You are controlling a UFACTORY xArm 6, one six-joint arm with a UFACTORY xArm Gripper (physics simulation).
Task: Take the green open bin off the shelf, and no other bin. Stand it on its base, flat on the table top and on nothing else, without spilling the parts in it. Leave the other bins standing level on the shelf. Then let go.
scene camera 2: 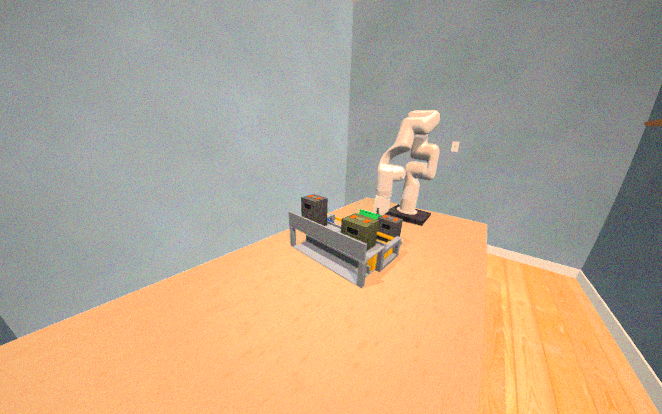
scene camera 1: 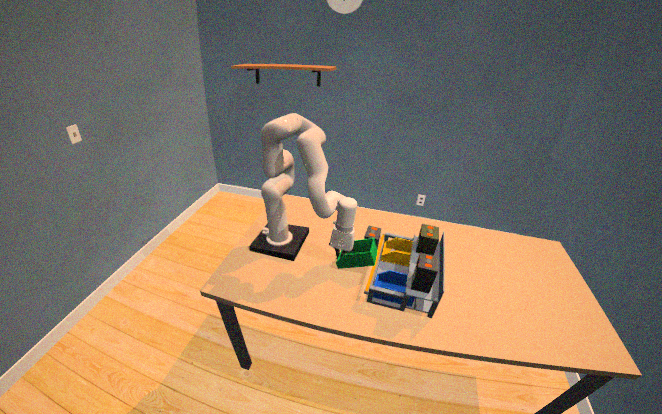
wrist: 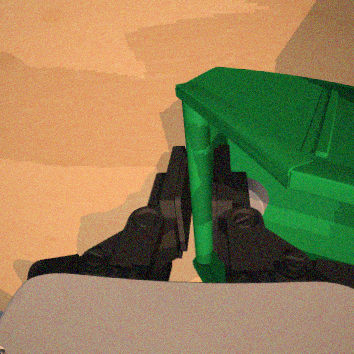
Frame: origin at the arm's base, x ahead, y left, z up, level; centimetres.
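Seen in the pictures: gripper, between the fingertips: (scene camera 1: 339, 257) (wrist: 202, 170); arm's base, origin of its link: (scene camera 2: 406, 211) (scene camera 1: 279, 238).
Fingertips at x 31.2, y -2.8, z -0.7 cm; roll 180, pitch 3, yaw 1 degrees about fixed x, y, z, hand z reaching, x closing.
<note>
Pixels of each thing's top centre, then the offset from my fingertips to it. Level surfaces: height alone.
- table, height of its surface: dz -2.3 cm
- pale round part, centre of its top: (wrist: 244, 211) dx +2.2, dy -2.1, dz +0.5 cm
- blue bin, centre of its top: (scene camera 1: 396, 280) dx +26.5, dy -12.4, dz +5.8 cm
- olive box, centre of its top: (scene camera 2: 360, 218) (scene camera 1: 430, 230) dx +37.3, dy +9.6, dz +17.6 cm
The green open bin (scene camera 1: 361, 260) (scene camera 2: 369, 214) (wrist: 240, 105) is off the shelf (scene camera 1: 442, 270) (scene camera 2: 327, 236), beside its orange-edged side and close to it. In scene camera 1 it looks slightly tilted, its shelf-side end higher. Whether its base touches the table (scene camera 1: 510, 300) (scene camera 2: 250, 320) cannot be told. My gripper (scene camera 1: 338, 253) (wrist: 202, 170) is shut on the green bin's end wall, one finger outside and one inside. A pale round part (wrist: 259, 195) shows inside the bin, partly behind a finger. Yellow bins (scene camera 1: 397, 258) and a blue bin (scene camera 1: 391, 282) sit on the shelf and look level.
A dark box (scene camera 1: 424, 280) (scene camera 2: 314, 210) and an olive box (scene camera 1: 428, 242) (scene camera 2: 360, 231) stand at the shelf's far side. Another dark box (scene camera 1: 372, 232) (scene camera 2: 390, 226) stands near the green bin, at the shelf's end. The arm's black base plate (scene camera 1: 300, 245) (scene camera 2: 422, 218) is on the other side.
</note>
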